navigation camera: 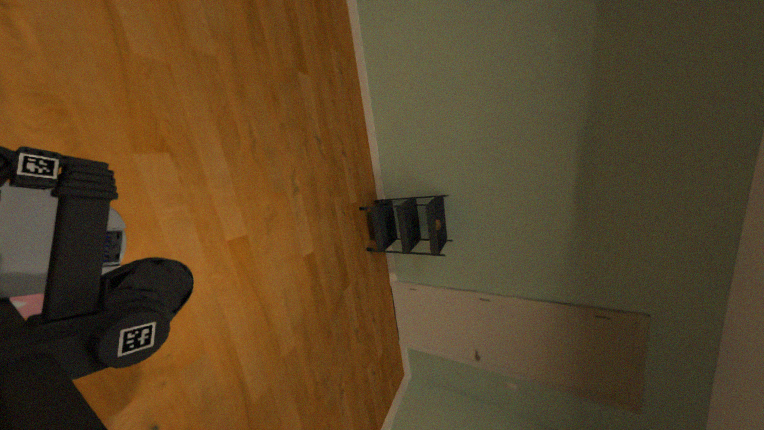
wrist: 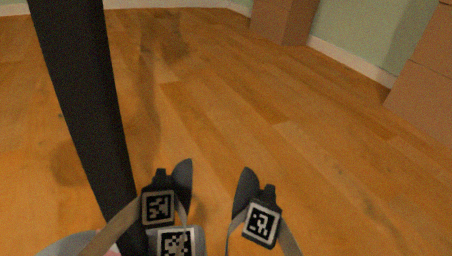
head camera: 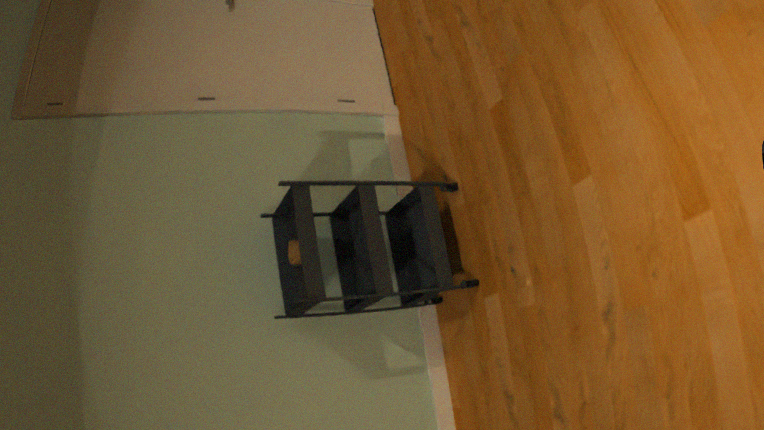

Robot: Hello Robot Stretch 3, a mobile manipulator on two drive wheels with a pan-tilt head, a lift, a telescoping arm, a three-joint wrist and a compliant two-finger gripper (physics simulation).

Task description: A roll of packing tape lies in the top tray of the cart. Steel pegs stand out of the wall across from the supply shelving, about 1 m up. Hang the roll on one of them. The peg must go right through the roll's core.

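Frame: origin at the robot's base, x ahead, y left, z up, level; millimetres.
Seen in the pictures: gripper, fingertip midpoint: (wrist: 215,181).
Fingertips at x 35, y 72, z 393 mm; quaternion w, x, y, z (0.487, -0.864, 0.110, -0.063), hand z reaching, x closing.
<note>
A point is followed by its place in that frame.
The head and navigation camera pictures are turned on their side. A dark three-tray cart (head camera: 310,229) @[z 679, x -1876, y -51 mm] (navigation camera: 410,224) @[z 398, x -2119, y -149 mm] stands against the green wall. The small orange-brown roll of tape (head camera: 294,252) @[z 714, x -1974, y -138 mm] (navigation camera: 438,224) @[z 695, x -2055, y -145 mm] lies in its top tray, partly behind the tray's side; its core cannot be made out. My gripper (wrist: 215,181) @[z 393, x 35, y 72 mm] is open in the wrist view, with bare floor showing between its fingertips. It is well away from the cart, which does not show in that view. The steel pegs do not show in any view.
A pale door (head camera: 229,58) @[z 907, x -2572, y 813 mm] (navigation camera: 523,336) @[z 1338, x -2595, y 879 mm] is in the wall beside the cart. In the wrist view, brown boxes (wrist: 285,20) @[z 196, x 780, y 1658 mm] (wrist: 425,75) @[z 238, x 1117, y 711 mm] stand along the wall at the right, and a black post (wrist: 82,100) crosses the left side. My wrist joints (navigation camera: 141,315) @[z 705, x -162, y 86 mm] show in the navigation view.
</note>
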